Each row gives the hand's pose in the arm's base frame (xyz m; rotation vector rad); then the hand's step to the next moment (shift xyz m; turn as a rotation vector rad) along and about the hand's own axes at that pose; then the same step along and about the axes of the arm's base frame.
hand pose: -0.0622 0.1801 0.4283 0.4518 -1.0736 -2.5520
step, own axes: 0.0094 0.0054 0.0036 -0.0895 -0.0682 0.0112
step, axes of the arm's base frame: -0.0089 -0.0053 0.0048 0.0631 0.0895 -0.0282
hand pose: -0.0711 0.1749 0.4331 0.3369 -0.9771 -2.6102
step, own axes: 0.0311 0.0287 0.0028 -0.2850 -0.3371 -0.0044
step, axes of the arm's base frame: -0.0230 -0.0307 0.0181 0.1873 0.3465 -0.1993
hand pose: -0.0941 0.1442 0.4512 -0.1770 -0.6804 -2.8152
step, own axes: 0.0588 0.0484 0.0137 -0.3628 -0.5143 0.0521
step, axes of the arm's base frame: -0.0433 -0.0473 0.0433 0.2198 0.5414 -0.2397
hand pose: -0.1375 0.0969 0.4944 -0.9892 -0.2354 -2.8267
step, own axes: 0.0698 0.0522 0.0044 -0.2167 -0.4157 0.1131
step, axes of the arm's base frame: -0.0420 -0.0556 0.0525 0.1614 0.4452 -0.0909
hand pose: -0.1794 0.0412 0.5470 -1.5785 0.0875 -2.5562
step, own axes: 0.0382 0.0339 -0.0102 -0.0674 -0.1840 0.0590
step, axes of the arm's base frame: -0.0231 -0.0393 0.0251 0.0668 0.1931 -0.0110
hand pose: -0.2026 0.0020 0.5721 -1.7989 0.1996 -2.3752
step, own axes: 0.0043 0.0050 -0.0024 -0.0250 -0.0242 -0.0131
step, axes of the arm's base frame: -0.0032 -0.0057 0.0024 -0.0070 0.0289 -0.0223
